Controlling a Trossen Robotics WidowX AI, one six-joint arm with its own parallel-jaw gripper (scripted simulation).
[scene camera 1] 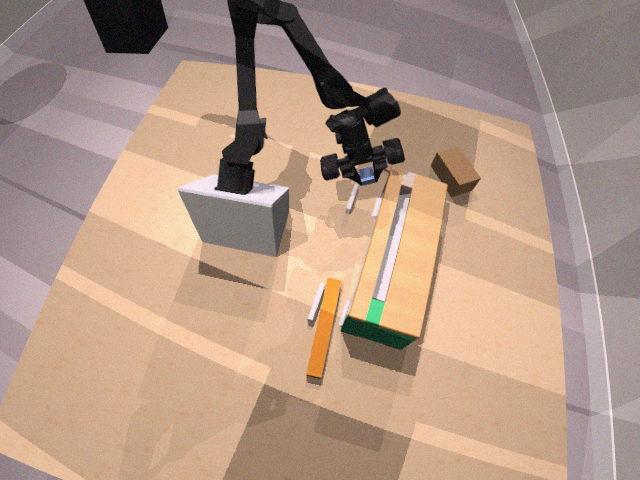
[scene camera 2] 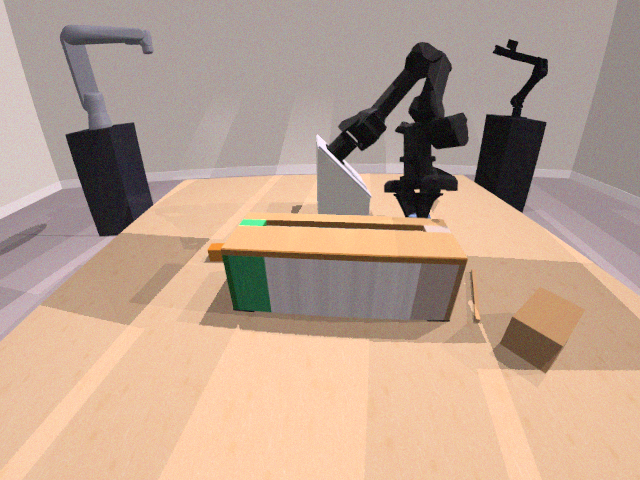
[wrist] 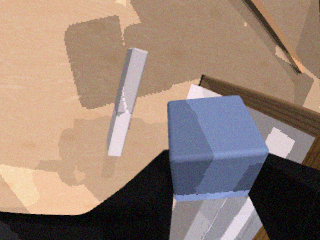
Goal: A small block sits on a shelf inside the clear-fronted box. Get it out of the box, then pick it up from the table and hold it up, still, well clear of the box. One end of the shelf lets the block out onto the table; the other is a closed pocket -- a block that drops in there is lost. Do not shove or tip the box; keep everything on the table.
Labels:
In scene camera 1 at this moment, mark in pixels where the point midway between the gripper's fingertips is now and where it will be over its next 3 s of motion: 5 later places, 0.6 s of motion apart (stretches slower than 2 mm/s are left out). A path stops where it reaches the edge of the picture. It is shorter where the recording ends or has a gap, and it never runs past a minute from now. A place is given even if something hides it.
My gripper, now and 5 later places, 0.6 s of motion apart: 369,182; 366,180; 364,178; 362,175; 359,172; 358,168

